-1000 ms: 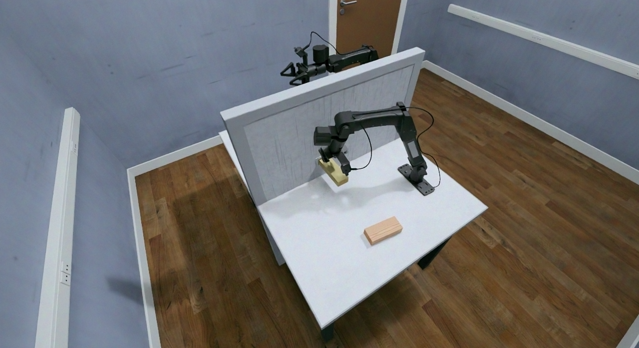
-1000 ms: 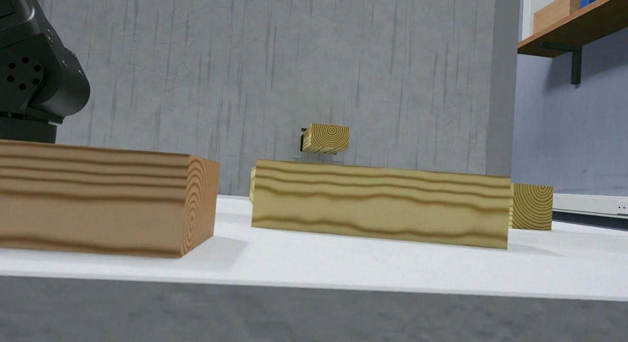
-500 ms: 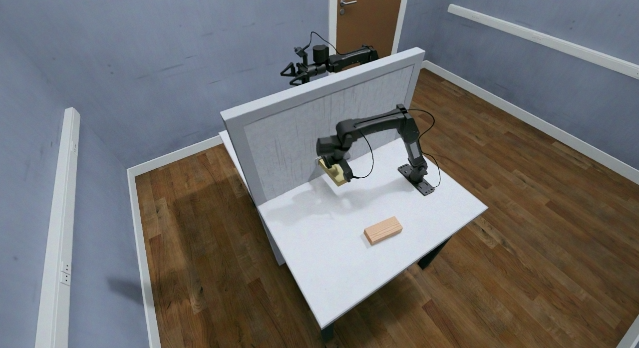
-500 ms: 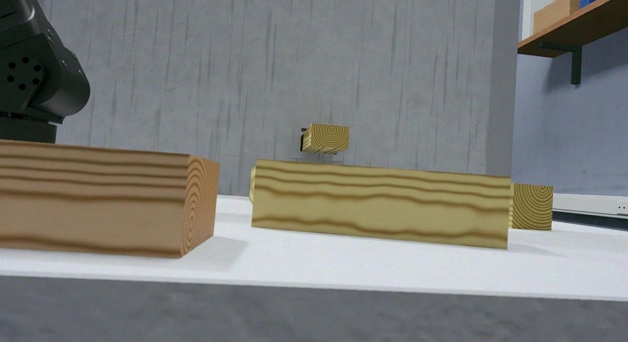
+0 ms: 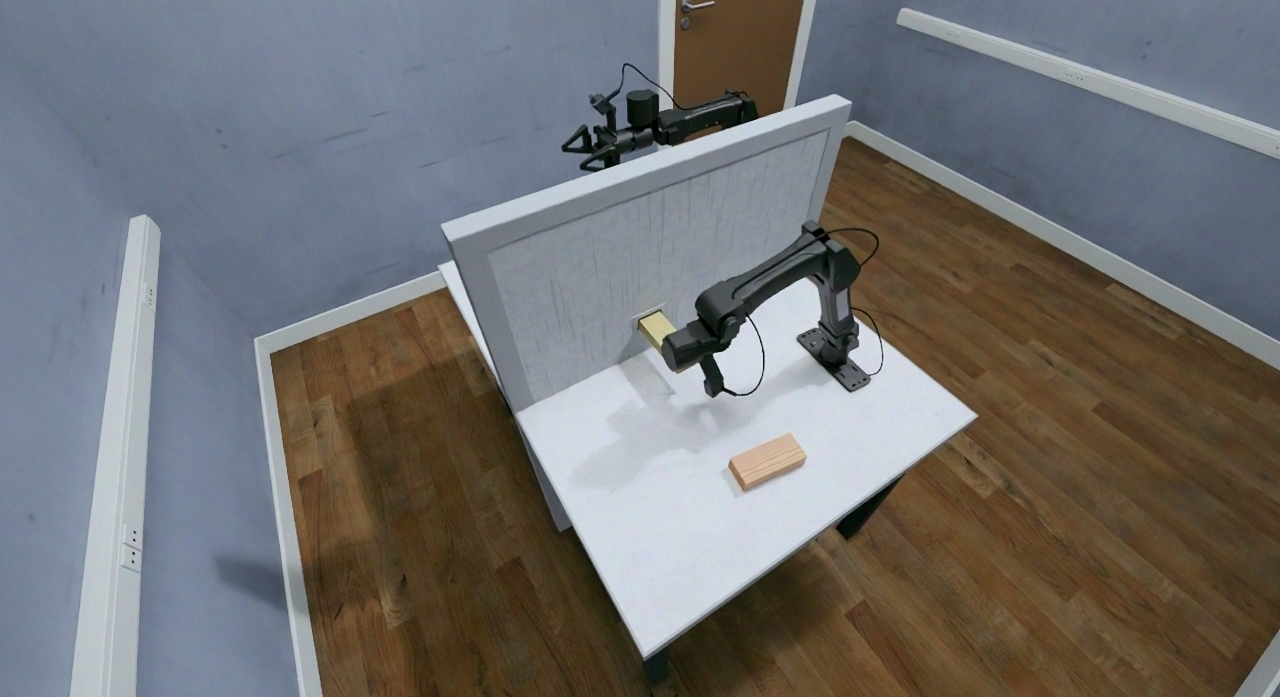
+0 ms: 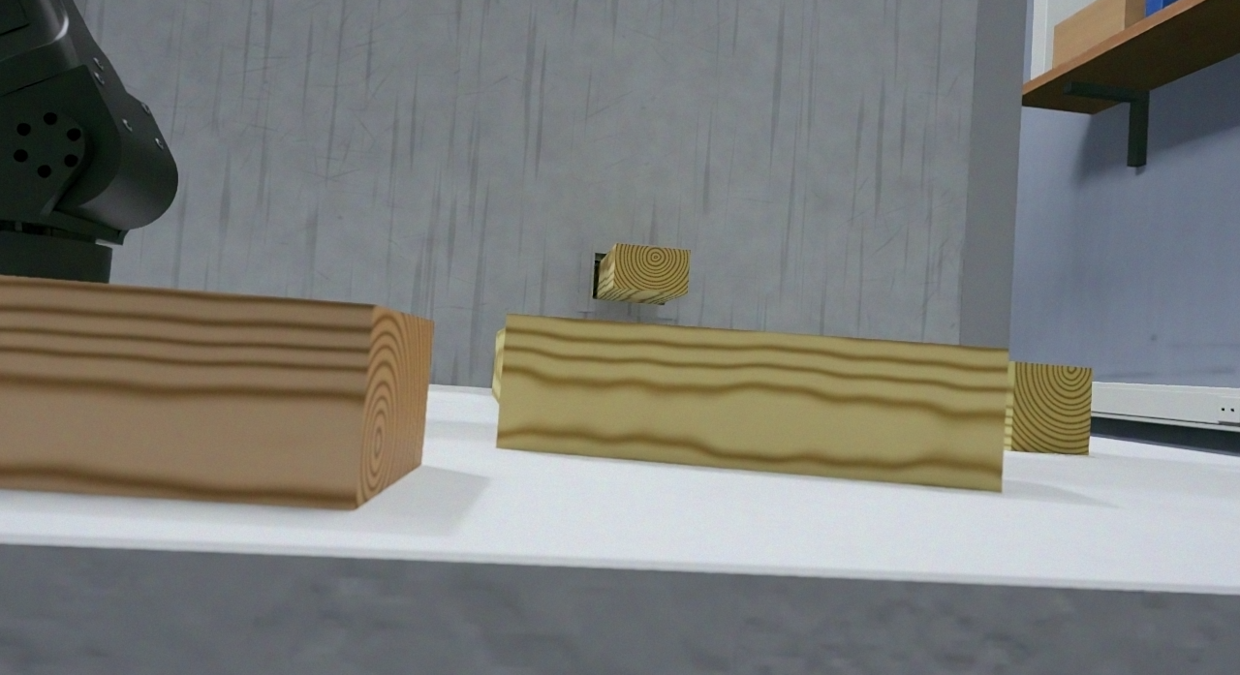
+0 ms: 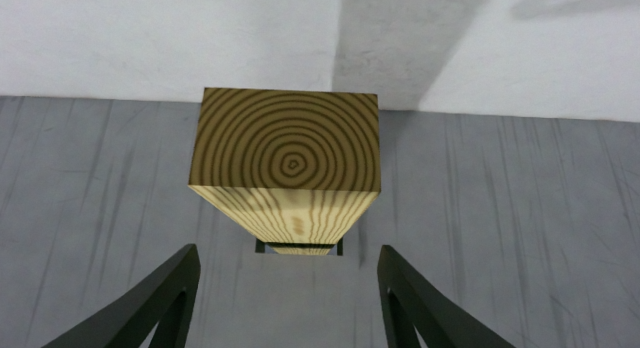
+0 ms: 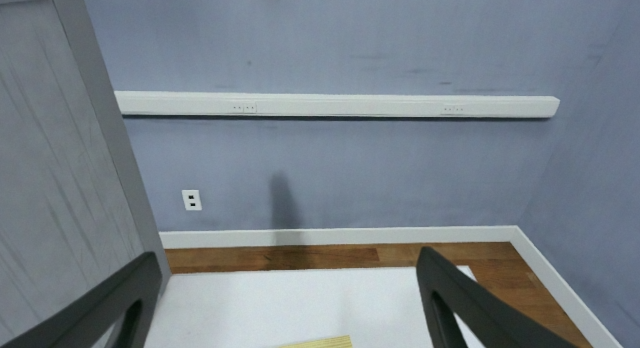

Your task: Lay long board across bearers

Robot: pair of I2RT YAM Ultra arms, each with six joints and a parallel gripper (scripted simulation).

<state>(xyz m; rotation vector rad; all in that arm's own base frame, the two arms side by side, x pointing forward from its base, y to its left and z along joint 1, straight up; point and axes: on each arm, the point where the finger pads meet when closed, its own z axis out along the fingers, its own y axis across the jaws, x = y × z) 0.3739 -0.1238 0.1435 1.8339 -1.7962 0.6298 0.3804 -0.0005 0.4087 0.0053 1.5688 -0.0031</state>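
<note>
The long pale board is 310 mm below my right hand, 280 mm to the left of it and 20 mm behind it. The rest, counted from my right hand: brown offcut 690 mm to the left, 390 mm below, 50 mm behind; pale wooden bearer 390 mm below, 150 mm ahead, 30 mm to the left.
</note>
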